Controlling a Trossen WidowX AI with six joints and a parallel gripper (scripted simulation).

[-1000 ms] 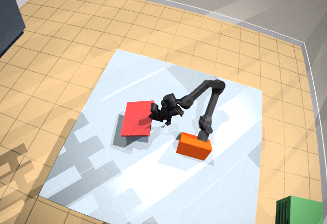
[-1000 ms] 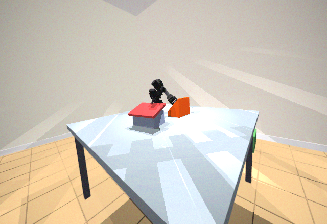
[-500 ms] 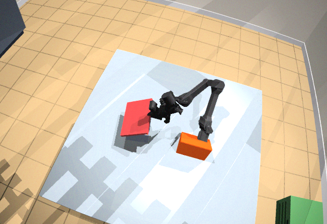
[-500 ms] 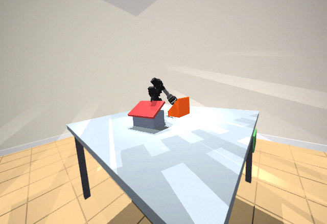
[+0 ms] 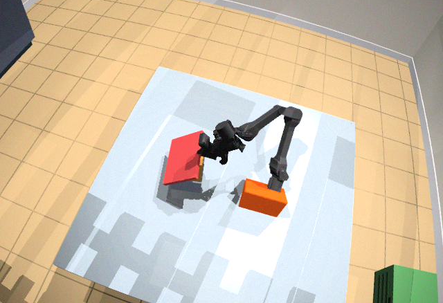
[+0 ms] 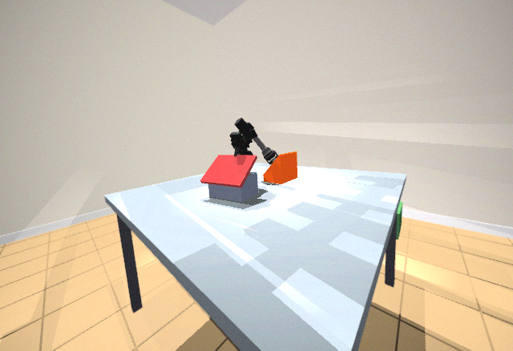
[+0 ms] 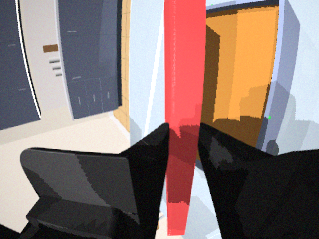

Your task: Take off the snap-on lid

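My gripper tip is now 7 cm short of the red lid, 5 cm above it and 2 cm to the right of it. Also, from my gripper tip: grey-blue storage box 13 cm below, 4 cm ahead, 1 cm to the left.
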